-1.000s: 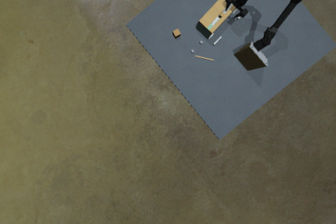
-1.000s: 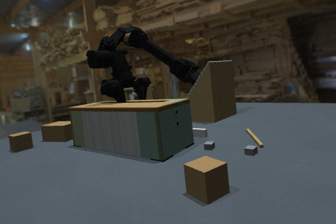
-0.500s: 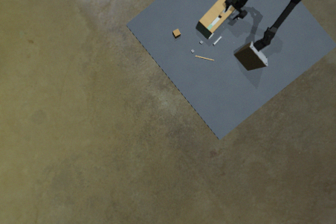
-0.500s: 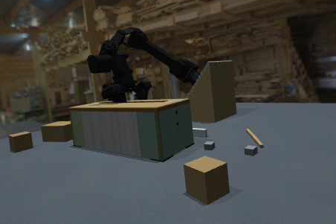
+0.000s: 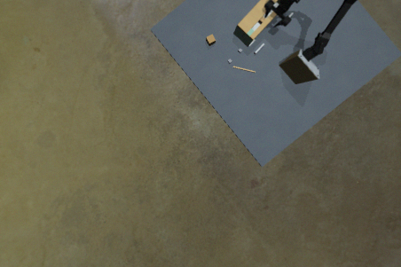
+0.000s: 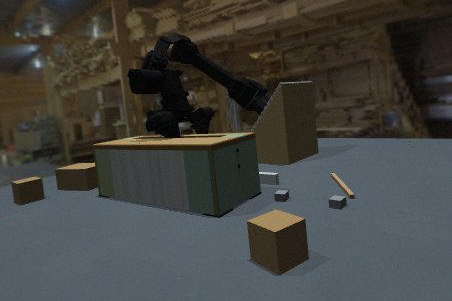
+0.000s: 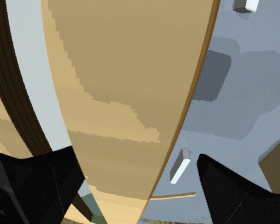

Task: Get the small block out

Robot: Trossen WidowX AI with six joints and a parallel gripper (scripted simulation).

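My gripper tip is 3 cm short of the box, 3 cm above it and 1 cm to the left of it. Round my gripper tip: tan cube: 36 cm to the left, 18 cm ahead, 6 cm below; then wooden stick: 30 cm to the left, 13 cm behind, 9 cm below.
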